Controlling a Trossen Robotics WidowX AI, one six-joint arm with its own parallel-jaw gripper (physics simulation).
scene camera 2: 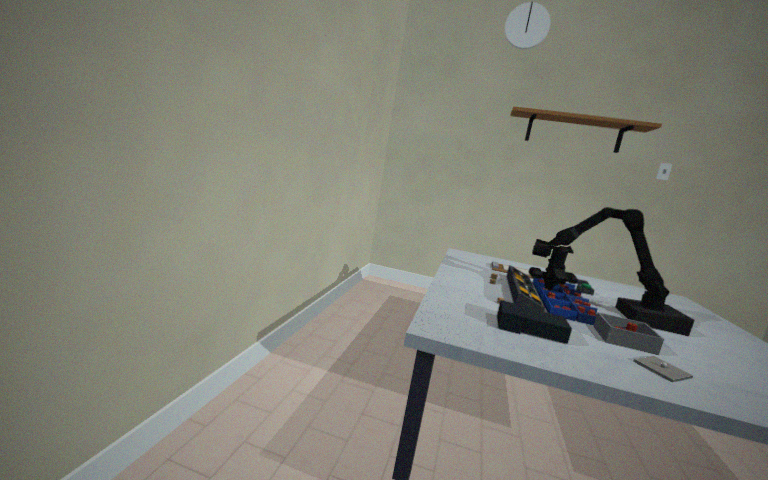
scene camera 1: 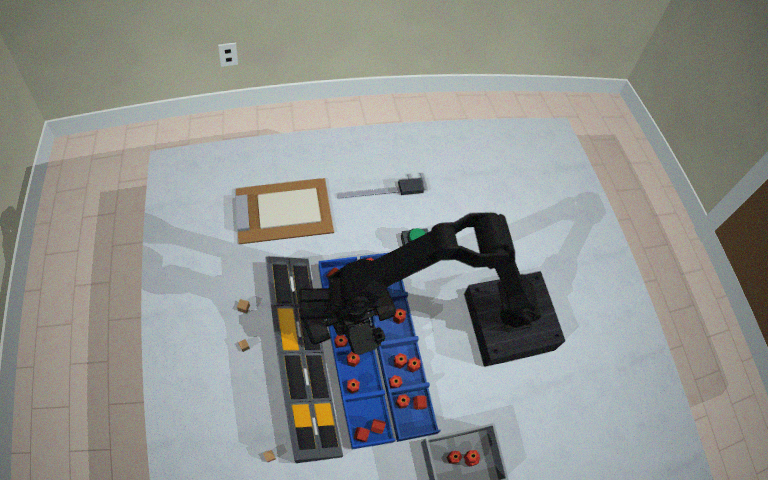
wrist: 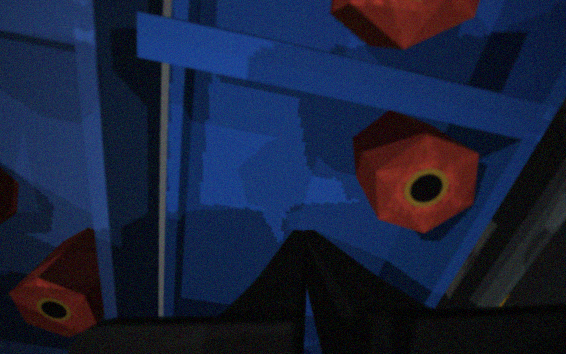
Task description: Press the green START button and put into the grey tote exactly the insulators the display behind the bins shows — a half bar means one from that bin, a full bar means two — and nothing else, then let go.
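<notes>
My gripper [scene camera 2: 552, 284] [wrist: 303, 241] is shut and empty, low over a blue bin in the column nearest the display. In the wrist view a red insulator [wrist: 425, 175] lies right of the fingertips in that bin; another insulator [wrist: 405, 20] lies past the divider. The grey tote [scene camera 1: 498, 452] [scene camera 2: 628, 338] holds two red insulators [scene camera 1: 454, 456] [scene camera 1: 472, 457]. The display [scene camera 1: 305, 401] [scene camera 2: 523, 285] shows a full yellow bar [scene camera 1: 287, 328] in its second panel and two half bars in its lowest; the arm partly hides the second panel. The green START button [scene camera 1: 417, 233] [scene camera 2: 585, 286] stands beyond the bins.
Red blocks [scene camera 1: 362, 434] [scene camera 1: 378, 426] [scene camera 1: 420, 401] lie in the lower bins. A clipboard [scene camera 1: 288, 209] and a caliper [scene camera 1: 411, 186] lie at the back. Small wooden cubes [scene camera 1: 242, 305] [scene camera 1: 243, 344] [scene camera 1: 268, 455] lie behind the display. A black box [scene camera 2: 532, 323] and a flat plate [scene camera 2: 671, 370] are near the tote.
</notes>
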